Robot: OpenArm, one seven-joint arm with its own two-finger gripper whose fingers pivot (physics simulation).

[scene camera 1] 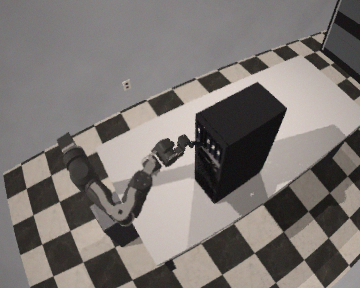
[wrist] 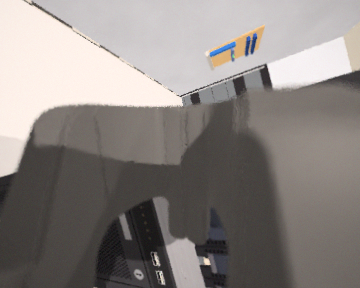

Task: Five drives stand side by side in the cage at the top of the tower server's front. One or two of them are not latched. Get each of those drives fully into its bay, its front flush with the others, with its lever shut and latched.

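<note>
The black tower server (scene camera 1: 252,125) (wrist: 135,250) stands upright on the table. Drives (scene camera 1: 214,148) show side by side in its front cage; parts of dark blue drives (wrist: 217,250) show through the gap in my gripper in the wrist view. A small dark lever end (scene camera 1: 194,144) sticks out from the cage's front in the scene view. My gripper (scene camera 1: 188,142) (wrist: 193,170) is shut, its tips at that lever end; whether they touch it is too small to tell. The gripper's body hides most of the cage and the levers in the wrist view.
The white table (scene camera 1: 165,200) bears the server. The arm's base (scene camera 1: 120,232) is at the table's near left end. A dark cabinet (scene camera 1: 347,40) stands at the upper right of the scene view. An orange board with blue parts (wrist: 240,47) hangs on the far wall.
</note>
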